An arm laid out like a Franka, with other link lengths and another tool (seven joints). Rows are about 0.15 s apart.
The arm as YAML. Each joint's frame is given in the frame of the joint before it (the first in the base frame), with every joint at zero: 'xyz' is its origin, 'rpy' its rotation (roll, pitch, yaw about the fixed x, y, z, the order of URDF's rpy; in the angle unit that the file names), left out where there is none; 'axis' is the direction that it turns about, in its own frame. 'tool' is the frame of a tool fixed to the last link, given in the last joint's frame.
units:
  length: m
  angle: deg
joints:
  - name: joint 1
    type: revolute
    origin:
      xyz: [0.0, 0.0, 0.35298]
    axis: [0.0, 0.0, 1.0]
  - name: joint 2
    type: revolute
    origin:
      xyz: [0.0, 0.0, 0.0]
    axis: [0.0, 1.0, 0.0]
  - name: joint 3
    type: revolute
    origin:
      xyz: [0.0, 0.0, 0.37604]
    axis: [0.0, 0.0, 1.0]
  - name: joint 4
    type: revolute
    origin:
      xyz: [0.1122, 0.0, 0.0]
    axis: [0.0, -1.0, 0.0]
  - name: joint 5
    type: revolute
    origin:
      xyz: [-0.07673, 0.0, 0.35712]
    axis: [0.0, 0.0, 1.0]
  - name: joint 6
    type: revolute
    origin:
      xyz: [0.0, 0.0, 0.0]
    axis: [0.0, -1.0, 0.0]
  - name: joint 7
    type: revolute
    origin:
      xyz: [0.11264, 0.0, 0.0]
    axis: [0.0, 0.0, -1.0]
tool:
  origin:
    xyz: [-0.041, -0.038, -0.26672]
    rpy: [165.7, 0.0, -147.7]
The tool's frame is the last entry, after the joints.
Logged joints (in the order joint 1, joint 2, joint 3, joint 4, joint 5, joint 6, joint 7), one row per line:
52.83 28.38 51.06 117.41 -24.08 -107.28 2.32
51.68 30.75 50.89 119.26 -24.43 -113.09 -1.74
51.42 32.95 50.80 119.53 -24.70 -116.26 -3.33
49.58 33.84 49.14 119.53 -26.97 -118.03 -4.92
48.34 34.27 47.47 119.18 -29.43 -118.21 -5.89
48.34 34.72 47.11 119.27 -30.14 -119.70 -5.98
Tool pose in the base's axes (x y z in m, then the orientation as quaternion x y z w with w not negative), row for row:
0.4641 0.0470 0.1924 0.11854 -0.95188 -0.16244 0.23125
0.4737 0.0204 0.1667 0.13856 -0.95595 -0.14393 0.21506
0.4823 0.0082 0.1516 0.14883 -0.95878 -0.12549 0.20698
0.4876 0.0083 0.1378 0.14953 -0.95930 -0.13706 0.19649
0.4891 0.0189 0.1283 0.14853 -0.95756 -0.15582 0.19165
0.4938 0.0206 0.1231 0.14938 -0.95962 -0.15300 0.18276
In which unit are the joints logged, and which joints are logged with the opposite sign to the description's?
The joints are logged in degrees. Opposite sign: joint 3, joint 4, joint 5, joint 6.
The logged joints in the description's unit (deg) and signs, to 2 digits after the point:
52.83 28.38 -51.06 -117.41 24.08 107.28 2.32
51.68 30.75 -50.89 -119.26 24.43 113.09 -1.74
51.42 32.95 -50.80 -119.53 24.70 116.26 -3.33
49.58 33.84 -49.14 -119.53 26.97 118.03 -4.92
48.34 34.27 -47.47 -119.18 29.43 118.21 -5.89
48.34 34.72 -47.11 -119.27 30.14 119.70 -5.98

